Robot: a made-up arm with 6 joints. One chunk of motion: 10 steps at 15 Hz.
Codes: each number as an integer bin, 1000 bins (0 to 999) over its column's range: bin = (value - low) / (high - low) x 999, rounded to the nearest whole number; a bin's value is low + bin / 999 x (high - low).
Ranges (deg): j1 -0.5..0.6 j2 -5.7..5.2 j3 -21..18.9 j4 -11.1..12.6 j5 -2.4..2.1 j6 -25.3..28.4
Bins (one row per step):
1: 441 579 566 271 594 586
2: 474 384 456 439 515 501
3: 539 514 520 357 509 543
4: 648 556 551 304 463 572
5: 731 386 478 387 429 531
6: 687 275 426 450 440 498
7: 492 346 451 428 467 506
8: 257 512 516 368 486 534
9: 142 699 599 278 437 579
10: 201 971 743 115 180 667
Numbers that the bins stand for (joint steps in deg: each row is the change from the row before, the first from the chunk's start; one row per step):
1: -0.014 0.617 1.606 -4.671 0.276 6.200
2: 0.022 -1.510 -2.787 -0.685 -0.080 1.631
3: 0.093 -0.092 -0.231 -2.631 -0.107 3.888
4: 0.214 0.366 1.007 -3.888 -0.314 5.447
5: 0.305 -1.488 -1.909 -1.919 -0.468 3.243
6: 0.256 -2.699 -3.986 -0.424 -0.418 1.469
7: 0.042 -1.925 -2.987 -0.946 -0.296 1.899
8: -0.217 -0.114 -0.391 -2.370 -0.211 3.405
9: -0.344 1.927 2.924 -4.505 -0.432 5.823
10: -0.279 4.894 8.675 -8.372 -1.589 10.554

